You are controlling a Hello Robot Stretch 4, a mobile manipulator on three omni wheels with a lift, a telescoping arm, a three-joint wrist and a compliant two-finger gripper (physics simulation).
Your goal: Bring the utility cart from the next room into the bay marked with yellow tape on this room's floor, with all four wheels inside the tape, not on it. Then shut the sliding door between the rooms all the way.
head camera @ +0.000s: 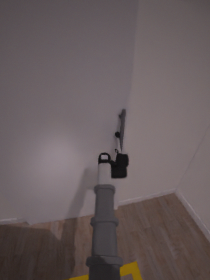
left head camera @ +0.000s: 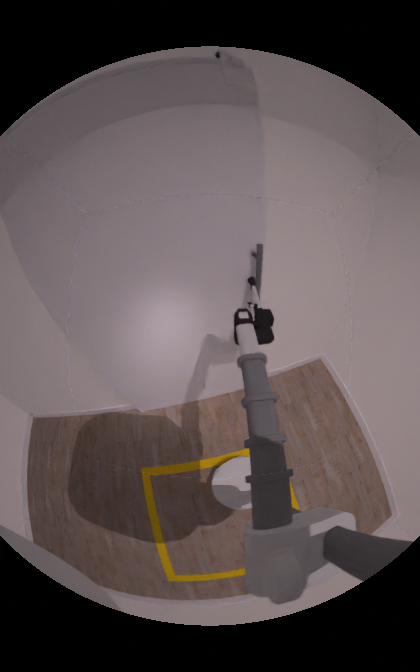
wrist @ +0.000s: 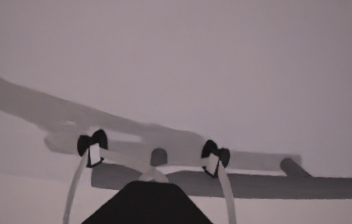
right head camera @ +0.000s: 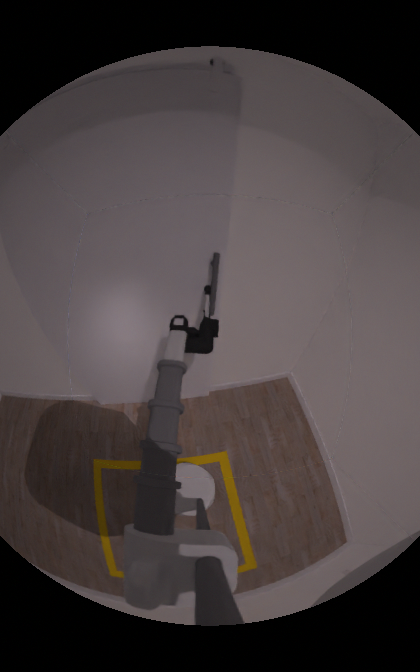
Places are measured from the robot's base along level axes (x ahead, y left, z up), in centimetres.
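Pixels of known places: gripper, fingertip midpoint: (head camera: 116,140) (wrist: 155,147).
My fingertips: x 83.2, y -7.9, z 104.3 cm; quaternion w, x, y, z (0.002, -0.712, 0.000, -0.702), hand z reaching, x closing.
Note:
Behind a point stands the place of what it marks.
The pale sliding door (head camera: 65,95) {y 22.5, x 77.5, z 137.6 cm} (left head camera: 160,240) (right head camera: 150,245) (wrist: 175,60) {y 2.5, x 81.9, z 105.5 cm} fills the left and middle of the head views, with plain wall beside its right edge. Its grey bar handle (head camera: 123,125) {y -10.8, x 77.7, z 119.2 cm} (left head camera: 259,265) (right head camera: 215,280) (wrist: 280,186) {y -9.8, x 77.7, z 117.6 cm} is upright near that edge. My gripper (head camera: 117,142) {y -7.9, x 83.2, z 104.3 cm} (left head camera: 252,292) (right head camera: 206,301) (wrist: 155,147) {y -7.9, x 83.2, z 104.3 cm} is open at the handle's lower part. In the wrist view the fingertips are spread along the bar, one on each side of a handle post; contact cannot be told. Yellow tape (head camera: 131,268) {y -24.9, x 27.9, z -2.7 cm} (left head camera: 175,466) (right head camera: 218,457) marks the floor bay. The utility cart does not show.
My arm (head camera: 105,230) {y -0.1, x 22.1, z 115.7 cm} (left head camera: 262,420) (right head camera: 164,420) reaches over the bay toward the door. A white round shape (left head camera: 230,482) (right head camera: 200,482), possibly part of my base, shows within the tape outline. Walls with white baseboards bound the wooden floor (head camera: 155,225) {y -58.7, x 65.9, z -2.7 cm} (left head camera: 320,425) (right head camera: 270,430) at the right.

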